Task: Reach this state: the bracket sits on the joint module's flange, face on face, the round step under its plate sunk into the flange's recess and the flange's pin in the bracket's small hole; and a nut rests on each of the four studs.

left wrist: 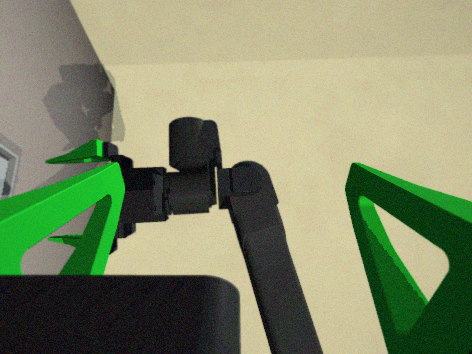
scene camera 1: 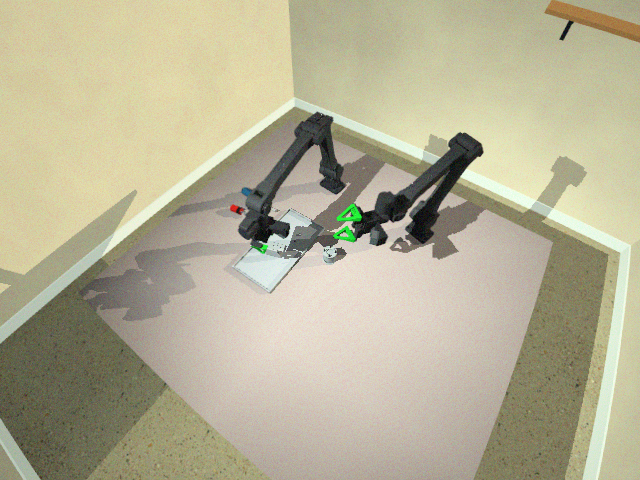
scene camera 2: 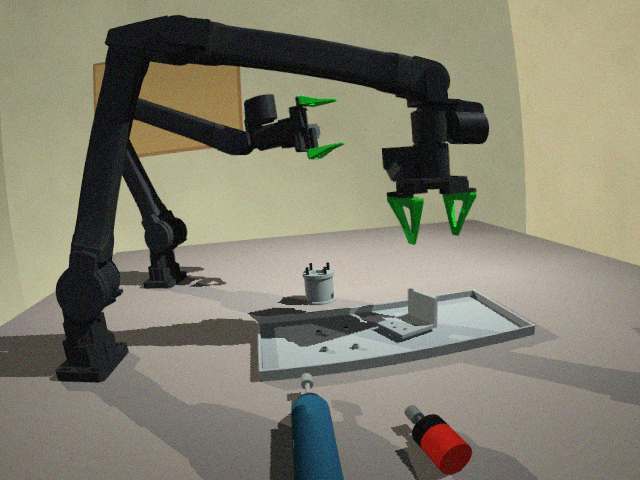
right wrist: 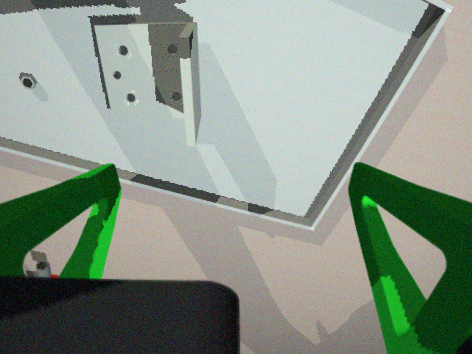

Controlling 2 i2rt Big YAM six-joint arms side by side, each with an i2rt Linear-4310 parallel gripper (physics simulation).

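Places are measured from the left arm's base along level axes (x ahead, y left, z up), in centimetres.
Pixels of known places: left gripper, fingertip midpoint: (left wrist: 235, 175) (scene camera 1: 335, 228) (scene camera 2: 340, 121); right gripper, fingertip midpoint: (scene camera 1: 267, 244) (scene camera 2: 434, 239) (right wrist: 234, 176); left arm's base at its link origin: (scene camera 1: 418, 232) (scene camera 2: 166, 282); right arm's base at its link origin: (scene camera 1: 332, 185) (scene camera 2: 94, 365).
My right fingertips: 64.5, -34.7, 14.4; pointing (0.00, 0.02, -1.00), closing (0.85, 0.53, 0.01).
Observation:
For each thing: its top centre in the pictures, then the offset to it from my right fingertips, as dx, dy, dz. "spot": a spot on its surface instead.
- joint module at its top centre: (scene camera 2: 317, 265) (scene camera 1: 330, 250) -21.0, +16.5, -7.0
- tray at its top centre: (right wrist: 116, 56) (scene camera 2: 390, 324) (scene camera 1: 280, 246) -7.8, -3.1, -12.8
- nut at its top centre: (right wrist: 27, 83) (scene camera 2: 355, 344) -13.4, -8.9, -13.5
- blue-handled tool at a spot on its surface: (scene camera 2: 316, 439) spot: -16.2, -37.2, -10.3
- red-and-black tool at its top centre: (scene camera 2: 432, 419) (scene camera 1: 239, 208) -5.5, -33.8, -11.0
The joint module (scene camera 1: 329, 256) (scene camera 2: 318, 287) stands upright beside the tray, its black studs pointing up with no nut visible on them. The L-shaped bracket (scene camera 2: 422, 308) (right wrist: 137, 62) lies in the tray (scene camera 1: 268, 273) (scene camera 2: 392, 360) (right wrist: 310, 90), holed plate down and other plate upright. Several loose nuts lie in the tray, among them one nut (scene camera 2: 324, 349) (right wrist: 27, 81) and another nut (scene camera 2: 354, 346). My right gripper (scene camera 2: 434, 238) (right wrist: 234, 176) is open and empty, pointing down high above the tray's bracket end. My left gripper (scene camera 1: 337, 227) (scene camera 2: 339, 122) is open and empty, raised above and beyond the module in scene camera 2.
A blue-handled tool (scene camera 1: 246, 191) (scene camera 2: 316, 439) and a red-and-black tool (scene camera 1: 236, 209) (scene camera 2: 445, 446) lie outside the tray, on its near side in scene camera 2. The right arm (scene camera 2: 310, 56) (left wrist: 257, 220) reaches over the tray. Arm shadows cover part of the tray.

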